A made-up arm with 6 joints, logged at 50 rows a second.
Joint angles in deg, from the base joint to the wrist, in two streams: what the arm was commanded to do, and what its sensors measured. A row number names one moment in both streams.
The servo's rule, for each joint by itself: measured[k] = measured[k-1] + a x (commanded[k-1-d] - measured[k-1]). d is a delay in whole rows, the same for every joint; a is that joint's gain. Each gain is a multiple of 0.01, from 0.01 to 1. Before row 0 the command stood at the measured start. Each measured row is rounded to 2 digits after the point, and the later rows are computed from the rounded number. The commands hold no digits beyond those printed.
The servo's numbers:
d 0
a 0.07 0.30 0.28 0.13 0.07 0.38
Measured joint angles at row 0: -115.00 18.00 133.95 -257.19 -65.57 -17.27
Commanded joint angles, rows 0 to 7: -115.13 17.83 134.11 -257.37 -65.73 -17.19; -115.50 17.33 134.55 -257.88 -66.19 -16.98; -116.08 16.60 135.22 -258.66 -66.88 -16.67; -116.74 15.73 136.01 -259.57 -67.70 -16.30; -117.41 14.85 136.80 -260.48 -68.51 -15.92; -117.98 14.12 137.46 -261.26 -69.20 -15.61; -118.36 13.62 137.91 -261.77 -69.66 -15.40; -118.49 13.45 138.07 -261.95 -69.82 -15.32
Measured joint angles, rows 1 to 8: -115.01 17.95 133.99 -257.21 -65.58 -17.24; -115.04 17.76 134.15 -257.30 -65.62 -17.14; -115.11 17.41 134.45 -257.48 -65.71 -16.96; -115.22 16.91 134.89 -257.75 -65.85 -16.71; -115.37 16.29 135.42 -258.10 -66.04 -16.41; -115.55 15.64 135.99 -258.51 -66.26 -16.11; -115.75 15.03 136.53 -258.93 -66.50 -15.84; -115.94 14.56 136.96 -259.32 -66.73 -15.64
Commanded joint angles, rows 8 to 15: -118.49 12.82 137.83 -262.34 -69.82 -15.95; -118.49 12.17 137.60 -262.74 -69.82 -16.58; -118.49 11.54 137.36 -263.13 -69.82 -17.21; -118.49 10.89 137.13 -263.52 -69.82 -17.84; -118.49 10.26 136.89 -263.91 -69.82 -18.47; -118.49 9.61 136.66 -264.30 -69.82 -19.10; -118.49 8.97 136.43 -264.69 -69.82 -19.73; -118.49 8.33 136.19 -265.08 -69.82 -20.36
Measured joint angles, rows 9 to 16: -116.12 14.04 137.20 -259.71 -66.95 -15.76; -116.29 13.48 137.31 -260.10 -67.15 -16.07; -116.44 12.90 137.32 -260.49 -67.34 -16.50; -116.58 12.30 137.27 -260.88 -67.51 -17.01; -116.71 11.69 137.16 -261.27 -67.67 -17.56; -116.83 11.07 137.02 -261.66 -67.82 -18.15; -116.95 10.44 136.85 -262.05 -67.96 -18.75; -117.06 9.81 136.67 -262.44 -68.09 -19.36
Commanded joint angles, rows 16 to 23: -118.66 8.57 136.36 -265.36 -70.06 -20.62; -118.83 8.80 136.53 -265.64 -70.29 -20.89; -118.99 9.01 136.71 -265.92 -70.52 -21.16; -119.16 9.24 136.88 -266.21 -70.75 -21.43; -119.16 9.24 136.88 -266.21 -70.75 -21.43; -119.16 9.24 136.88 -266.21 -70.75 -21.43; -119.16 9.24 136.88 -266.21 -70.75 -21.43; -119.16 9.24 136.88 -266.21 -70.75 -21.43
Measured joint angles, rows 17 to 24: -117.17 9.44 136.58 -262.82 -68.23 -19.84; -117.29 9.25 136.57 -263.19 -68.37 -20.24; -117.41 9.18 136.61 -263.54 -68.52 -20.59; -117.53 9.20 136.69 -263.89 -68.68 -20.91; -117.64 9.21 136.74 -264.19 -68.82 -21.11; -117.75 9.22 136.78 -264.45 -68.96 -21.23; -117.85 9.23 136.81 -264.68 -69.09 -21.31; -117.94 9.23 136.83 -264.88 -69.21 -21.36
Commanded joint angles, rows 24 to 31: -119.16 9.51 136.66 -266.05 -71.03 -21.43; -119.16 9.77 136.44 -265.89 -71.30 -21.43; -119.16 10.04 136.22 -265.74 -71.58 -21.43; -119.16 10.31 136.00 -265.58 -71.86 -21.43; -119.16 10.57 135.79 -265.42 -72.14 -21.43; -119.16 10.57 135.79 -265.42 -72.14 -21.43; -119.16 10.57 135.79 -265.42 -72.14 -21.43; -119.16 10.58 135.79 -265.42 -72.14 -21.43
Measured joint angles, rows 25 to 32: -118.03 9.31 136.78 -265.03 -69.34 -21.39; -118.11 9.45 136.68 -265.14 -69.48 -21.41; -118.18 9.63 136.55 -265.22 -69.63 -21.42; -118.25 9.83 136.40 -265.27 -69.79 -21.42; -118.31 10.05 136.23 -265.29 -69.95 -21.42; -118.37 10.21 136.11 -265.31 -70.10 -21.42; -118.43 10.32 136.02 -265.32 -70.24 -21.42; -118.48 10.40 135.96 -265.33 -70.37 -21.42
